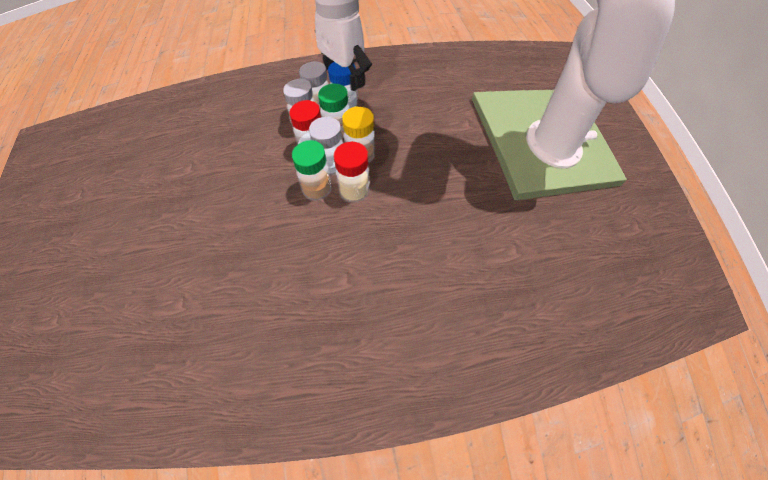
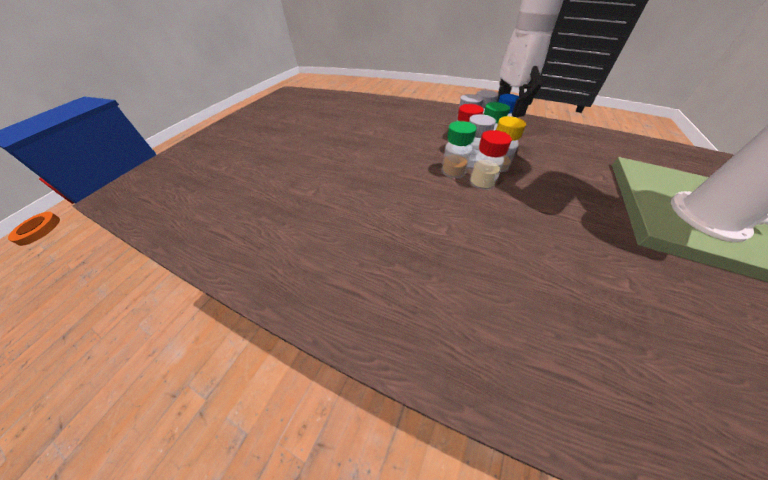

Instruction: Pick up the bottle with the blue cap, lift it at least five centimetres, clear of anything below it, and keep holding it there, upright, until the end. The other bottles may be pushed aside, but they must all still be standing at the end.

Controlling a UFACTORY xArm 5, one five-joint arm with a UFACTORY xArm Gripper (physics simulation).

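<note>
The bottle with the blue cap stands upright at the back right of a tight group of bottles. Its body is mostly hidden by the green-capped bottle in front of it and by a finger. My gripper is open and low, right at the blue cap. One black finger shows on the cap's right side; the other is mostly hidden behind the caps on the left. A dark green-capped bottle and a grey-capped bottle stand close beside it.
Other bottles stand upright in front: yellow-capped, red-capped, green-capped, with more red and grey caps among them. The arm's base stands on a green board at the right.
</note>
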